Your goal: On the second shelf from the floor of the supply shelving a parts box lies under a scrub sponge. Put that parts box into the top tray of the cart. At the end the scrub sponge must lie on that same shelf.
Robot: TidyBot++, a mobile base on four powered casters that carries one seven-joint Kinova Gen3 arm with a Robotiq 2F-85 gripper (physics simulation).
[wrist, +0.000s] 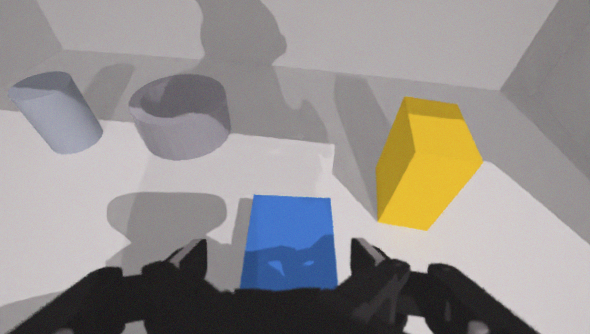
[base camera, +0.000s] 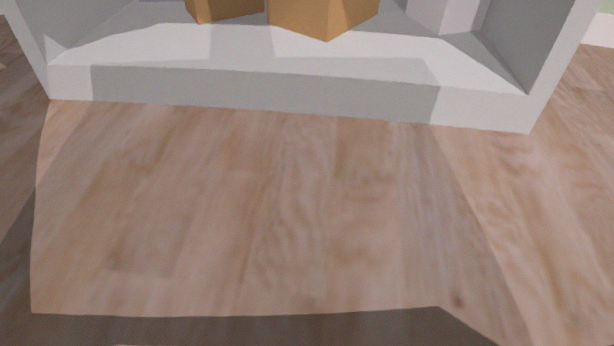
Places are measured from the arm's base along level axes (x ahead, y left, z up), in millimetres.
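Where they show: gripper, between the fingertips: (wrist: 279, 254).
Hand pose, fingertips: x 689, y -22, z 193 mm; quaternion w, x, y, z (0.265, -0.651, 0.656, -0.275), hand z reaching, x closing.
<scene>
Each offset is from my fingertips to the centre of the thing. "spot": to the spot under its first point.
A blue block @(7 mm right, 10 mm ahead, 36 mm down) (wrist: 291, 222) lies on the shelf board in the wrist view, its lower part hidden behind the gripper. A yellow block @(120 mm right, 83 mm ahead, 11 mm down) (wrist: 434, 160) stands on the same board to its right, apart from it. The frames do not show for certain which is the parts box and which the scrub sponge; no separate thing shows on top of the blue block. My gripper (wrist: 279, 254) is open and empty, with the blue block showing between and beyond its fingertips. Whether the fingers are beside it or above it is hard to tell. The cart does not show in either view.
A grey-blue cylinder @(238 mm left, 168 mm ahead, 21 mm down) (wrist: 62, 117) and a wide grey round container @(109 mm left, 182 mm ahead, 32 mm down) (wrist: 182, 125) stand at the back left of the shelf. A side wall (wrist: 555, 95) rises at the right. In the base camera view, orange boxes @(spot: 44 mm right, 20 mm ahead, 467 mm down) (base camera: 325, 17) stand on the lowest shelf (base camera: 260, 92) of the shelving.
</scene>
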